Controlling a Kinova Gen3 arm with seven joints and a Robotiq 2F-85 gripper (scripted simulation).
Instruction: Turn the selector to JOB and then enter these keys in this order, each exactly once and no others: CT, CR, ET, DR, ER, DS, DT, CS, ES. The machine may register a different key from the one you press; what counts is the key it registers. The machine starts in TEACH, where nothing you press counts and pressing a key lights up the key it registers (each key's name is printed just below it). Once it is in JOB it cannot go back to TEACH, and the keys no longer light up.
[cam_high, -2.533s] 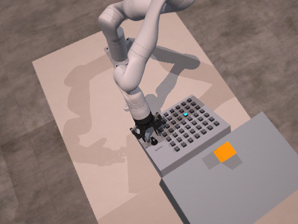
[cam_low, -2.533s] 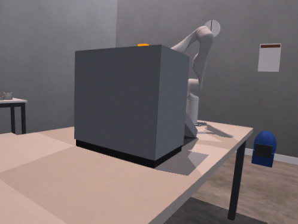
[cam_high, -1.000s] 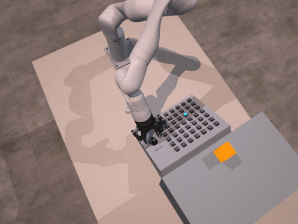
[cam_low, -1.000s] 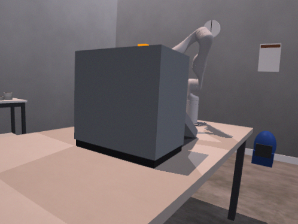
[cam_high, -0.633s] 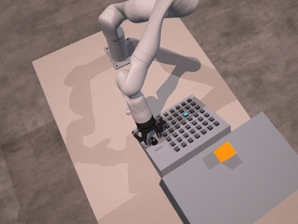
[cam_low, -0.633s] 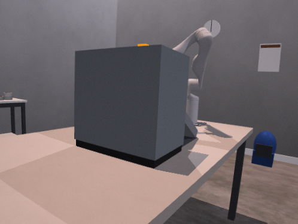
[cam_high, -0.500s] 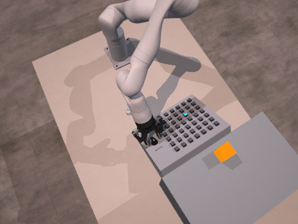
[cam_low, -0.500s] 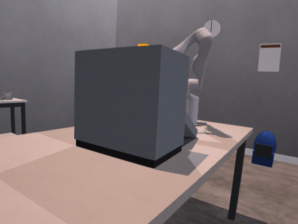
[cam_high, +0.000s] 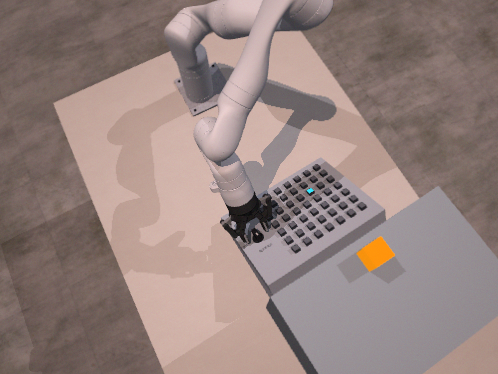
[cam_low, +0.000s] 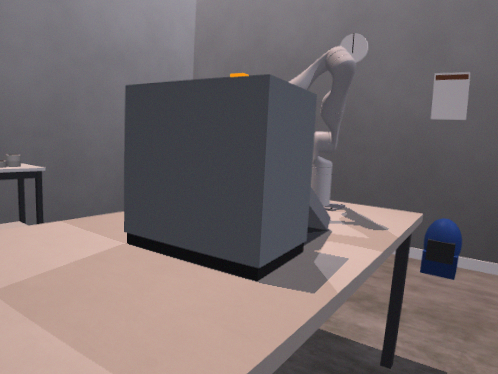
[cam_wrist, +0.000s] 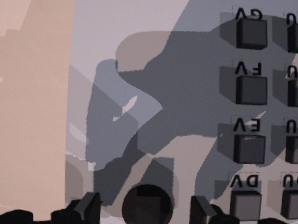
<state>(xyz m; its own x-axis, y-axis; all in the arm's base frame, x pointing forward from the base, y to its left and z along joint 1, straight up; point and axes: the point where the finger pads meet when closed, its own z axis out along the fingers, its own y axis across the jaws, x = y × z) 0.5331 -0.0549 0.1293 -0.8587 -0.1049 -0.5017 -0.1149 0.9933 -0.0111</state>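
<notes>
My hand is 1 cm short of the black selector knob and 1 cm above it. The rest, counted from my hand: sloped keypad panel (12 cm to the left, 6 cm below, 2 cm ahead).
</notes>
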